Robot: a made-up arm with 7 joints.
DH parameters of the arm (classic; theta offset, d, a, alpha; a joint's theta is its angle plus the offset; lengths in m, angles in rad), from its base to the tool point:
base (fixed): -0.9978 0 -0.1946 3.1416
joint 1: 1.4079 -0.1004 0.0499 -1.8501
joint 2: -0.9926 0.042 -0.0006 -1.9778
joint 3: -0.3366 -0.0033 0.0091 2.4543
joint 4: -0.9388 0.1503 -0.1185 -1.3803
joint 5: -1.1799 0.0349 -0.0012 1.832
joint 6: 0 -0.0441 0.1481 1.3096
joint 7: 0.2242 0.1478 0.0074 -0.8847
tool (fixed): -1.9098 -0.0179 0 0
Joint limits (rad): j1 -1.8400..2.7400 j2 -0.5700..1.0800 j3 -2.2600..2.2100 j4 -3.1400..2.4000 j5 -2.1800..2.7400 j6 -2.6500..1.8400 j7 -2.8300..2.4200
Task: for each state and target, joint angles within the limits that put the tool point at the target. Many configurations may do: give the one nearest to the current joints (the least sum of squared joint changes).
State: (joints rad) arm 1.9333 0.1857 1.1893 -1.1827 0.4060 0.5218 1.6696
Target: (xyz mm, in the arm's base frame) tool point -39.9 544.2 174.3
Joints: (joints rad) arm 1.5019 1.0800 1.0021 -1.2634 -0.4235 0.0555 1.7123
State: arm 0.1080 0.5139 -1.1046 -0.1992 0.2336 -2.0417 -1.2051
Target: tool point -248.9 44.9 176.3
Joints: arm -0.3115 -0.3179 -0.6016 -0.6132 -0.2223 -2.2555 -1.1279
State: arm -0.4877 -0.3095 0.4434 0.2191 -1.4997 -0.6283 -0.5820
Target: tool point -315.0 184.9 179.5
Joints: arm -1.1936 -0.0492 0.8479 0.0595 -1.3537 -1.0662 -0.6553
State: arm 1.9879 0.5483 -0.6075 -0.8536 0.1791 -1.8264 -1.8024
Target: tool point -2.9 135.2 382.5
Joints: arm 2.1376 0.6087 -0.7055 -0.7928 0.8010 -2.1727 -1.8126
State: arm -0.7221 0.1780 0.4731 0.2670 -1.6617 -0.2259 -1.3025
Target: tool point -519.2 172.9 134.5
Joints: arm -0.4970 -0.0123 1.2032 -0.0527 -1.3723 0.2734 -1.2292
